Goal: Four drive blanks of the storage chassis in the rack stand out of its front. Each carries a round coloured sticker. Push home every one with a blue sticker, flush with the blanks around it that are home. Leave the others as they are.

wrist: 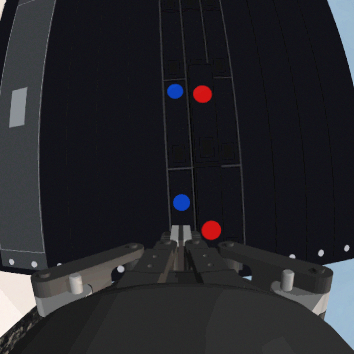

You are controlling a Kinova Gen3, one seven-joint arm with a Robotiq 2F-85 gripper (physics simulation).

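Note:
The dark chassis (100, 150) fills most of the wrist view. Its left blank column has an upper blank with a blue sticker (175, 91) and a lower blank with a blue sticker (181, 202). Both look level with the thin grey divider lines around them. In the column to the right, a blank with a red sticker (202, 94) and a lower one with a red sticker (211, 230) stand out and cover parts of the divider lines. My gripper (180, 236) is shut and empty. Its tips show just below the lower blue sticker; their distance from the front is hard to tell.
A grey side strip (27, 175) with a pale label (18, 107) runs along the left edge of the chassis. Small round pale studs (321, 253) line its lower edge. A light blue surface (340, 290) shows at the right, and a speckled dark surface at the bottom left corner.

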